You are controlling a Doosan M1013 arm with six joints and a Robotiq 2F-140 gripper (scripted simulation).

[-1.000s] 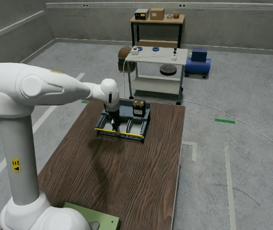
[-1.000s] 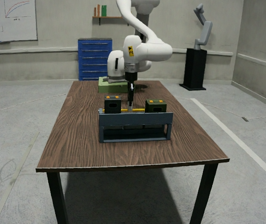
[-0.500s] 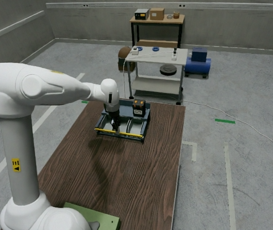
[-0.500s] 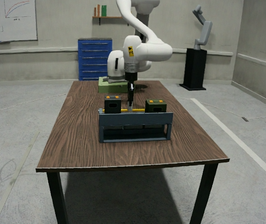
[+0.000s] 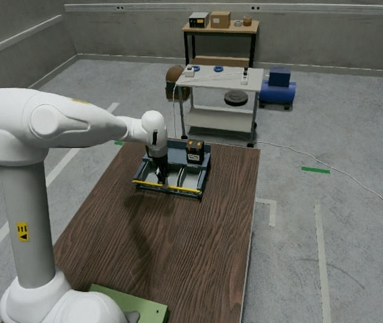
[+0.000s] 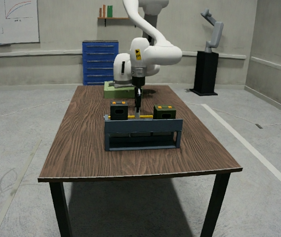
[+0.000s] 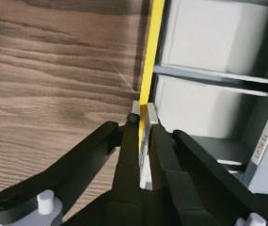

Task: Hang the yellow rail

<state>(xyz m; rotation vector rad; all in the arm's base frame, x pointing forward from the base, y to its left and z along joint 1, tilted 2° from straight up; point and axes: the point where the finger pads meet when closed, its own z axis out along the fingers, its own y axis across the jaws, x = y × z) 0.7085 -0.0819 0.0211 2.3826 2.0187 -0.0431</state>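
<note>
Right now my hand is 3 cm above the yellow rail.
</note>
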